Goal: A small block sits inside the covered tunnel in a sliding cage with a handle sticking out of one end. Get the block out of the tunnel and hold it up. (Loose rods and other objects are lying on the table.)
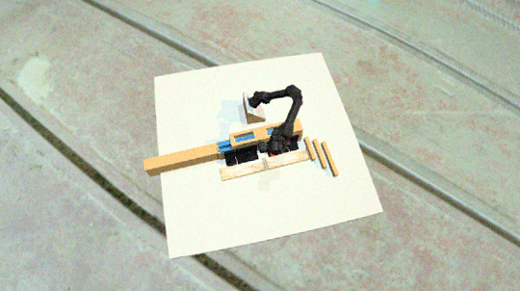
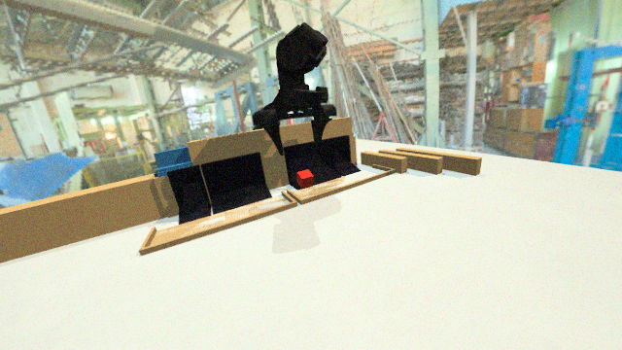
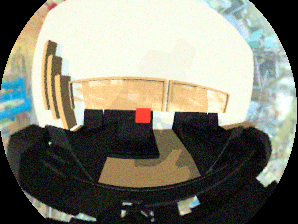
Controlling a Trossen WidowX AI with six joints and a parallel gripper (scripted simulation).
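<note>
The small red block is 7 cm below my gripper tip, 1 cm to the left of it and 1 cm behind it. From my gripper tip the other things lie so: wooden tunnel (26 cm to the right, 7 cm behind, 3 cm below).
</note>
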